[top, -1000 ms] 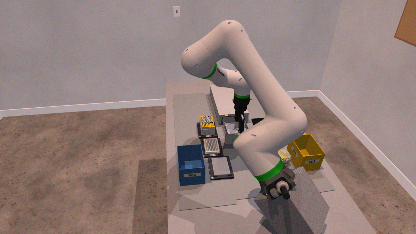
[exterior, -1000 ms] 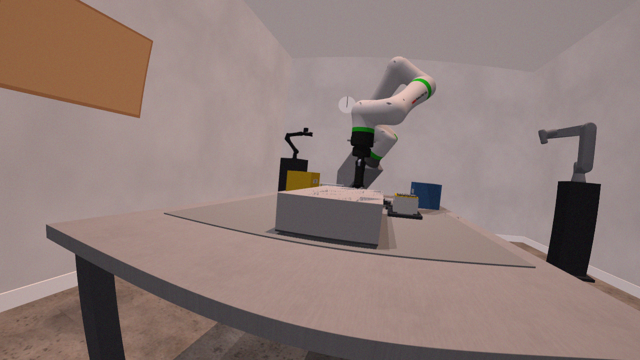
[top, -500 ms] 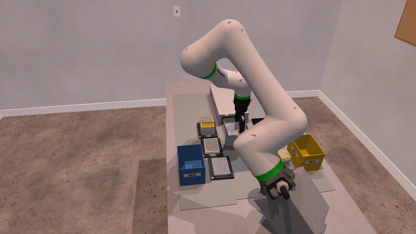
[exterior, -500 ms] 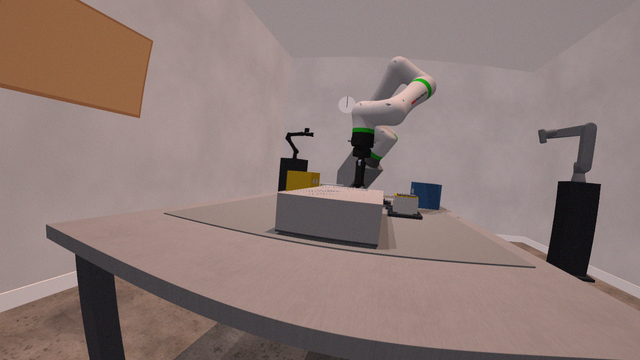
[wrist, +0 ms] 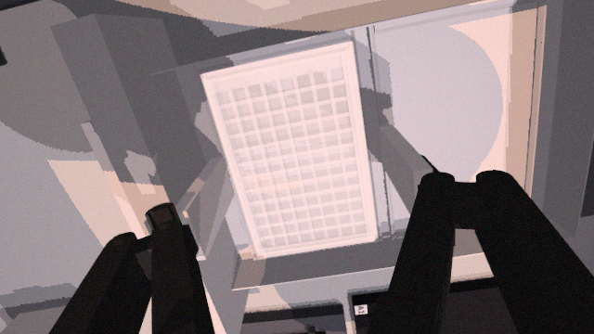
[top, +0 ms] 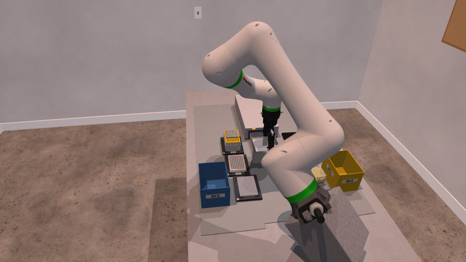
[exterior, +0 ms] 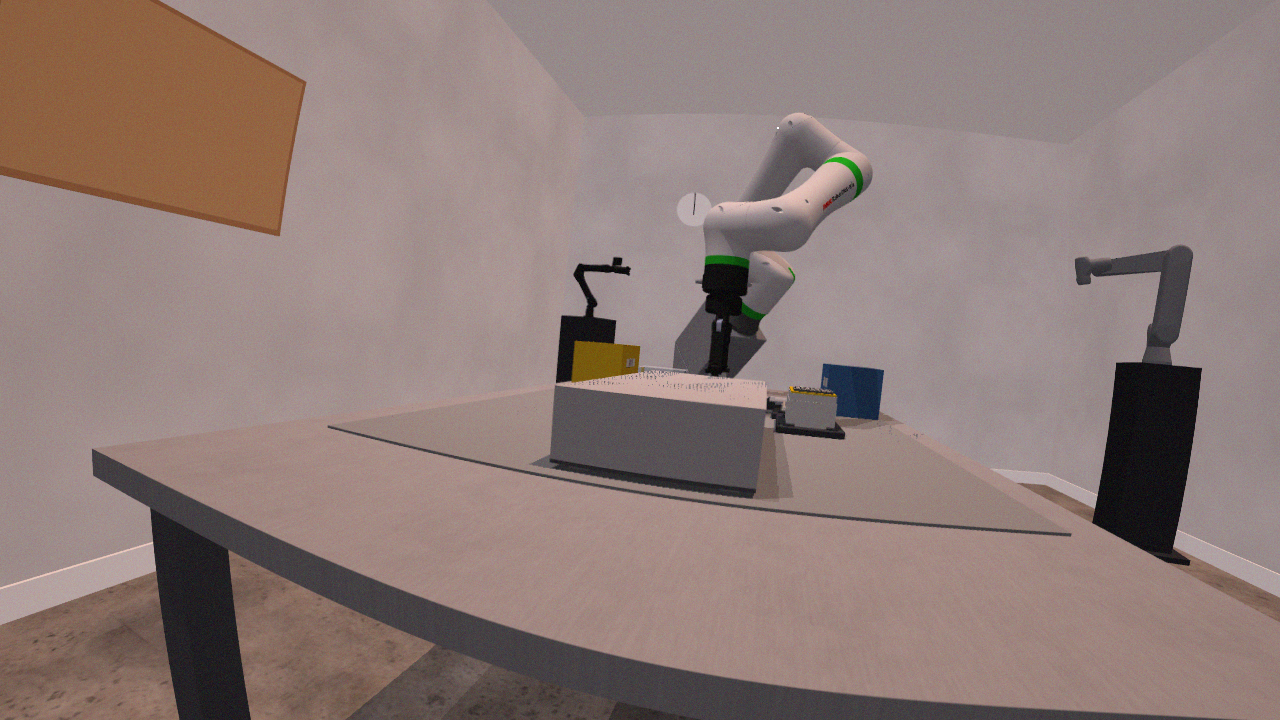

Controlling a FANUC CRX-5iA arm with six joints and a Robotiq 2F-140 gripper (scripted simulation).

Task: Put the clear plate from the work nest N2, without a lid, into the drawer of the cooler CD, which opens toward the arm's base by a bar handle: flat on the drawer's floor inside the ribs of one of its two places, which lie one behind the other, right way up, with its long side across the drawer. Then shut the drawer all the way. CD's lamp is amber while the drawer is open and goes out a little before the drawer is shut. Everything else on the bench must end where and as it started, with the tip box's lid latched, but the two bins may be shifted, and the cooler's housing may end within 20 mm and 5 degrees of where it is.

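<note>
The drawer is 30 mm ahead of my hand, 10 mm to the left of it and 20 mm below it. The rest, counted from my hand: yellow tip box (40 mm ahead, 200 mm to the left, 20 mm above); white well plate (130 mm behind, 160 mm to the left, 20 mm below); black plate (30 mm behind, 210 mm to the right, 20 mm below).
</note>
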